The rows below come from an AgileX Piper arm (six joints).
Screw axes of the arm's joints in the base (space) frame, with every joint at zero. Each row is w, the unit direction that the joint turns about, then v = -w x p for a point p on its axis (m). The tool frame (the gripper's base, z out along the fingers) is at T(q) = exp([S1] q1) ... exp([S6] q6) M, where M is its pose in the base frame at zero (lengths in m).
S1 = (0, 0, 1, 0, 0, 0)
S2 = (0, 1, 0, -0.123, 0, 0)
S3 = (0, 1, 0, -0.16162, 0, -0.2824)
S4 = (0.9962, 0, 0.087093, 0, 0.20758, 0)
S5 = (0, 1, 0, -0.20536, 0, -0.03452)
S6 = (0.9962, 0, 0.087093, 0, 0.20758, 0)
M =
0.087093 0 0.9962 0.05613
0 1 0 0
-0.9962 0 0.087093 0.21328
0 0 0 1
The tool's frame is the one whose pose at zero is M.
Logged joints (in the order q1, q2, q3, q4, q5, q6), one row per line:
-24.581 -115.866 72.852 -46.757 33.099 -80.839
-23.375 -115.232 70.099 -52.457 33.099 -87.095
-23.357 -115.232 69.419 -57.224 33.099 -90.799
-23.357 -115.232 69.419 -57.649 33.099 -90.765
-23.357 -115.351 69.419 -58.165 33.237 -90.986
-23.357 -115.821 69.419 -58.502 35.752 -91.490
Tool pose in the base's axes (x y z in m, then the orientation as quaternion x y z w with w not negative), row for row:
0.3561 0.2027 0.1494 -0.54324 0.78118 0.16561 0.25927
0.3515 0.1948 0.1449 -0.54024 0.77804 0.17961 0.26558
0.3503 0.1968 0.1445 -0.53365 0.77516 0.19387 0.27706
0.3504 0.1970 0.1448 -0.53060 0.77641 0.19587 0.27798
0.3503 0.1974 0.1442 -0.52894 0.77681 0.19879 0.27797
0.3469 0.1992 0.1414 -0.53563 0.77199 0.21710 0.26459
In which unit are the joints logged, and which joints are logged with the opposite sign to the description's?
The joints are logged in degrees. Opposite sign: q1, q2, q3, q4.
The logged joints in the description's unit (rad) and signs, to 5 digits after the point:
0.42902 2.02224 -1.27151 0.81606 0.57769 -1.41091
0.40797 2.01118 -1.22346 0.91555 0.57769 -1.52009
0.40766 2.01118 -1.21159 0.99875 0.57769 -1.58474
0.40766 2.01118 -1.21159 1.00616 0.57769 -1.58415
0.40766 2.01325 -1.21159 1.01517 0.58010 -1.58801
0.40766 2.02146 -1.21159 1.02105 0.62399 -1.59680

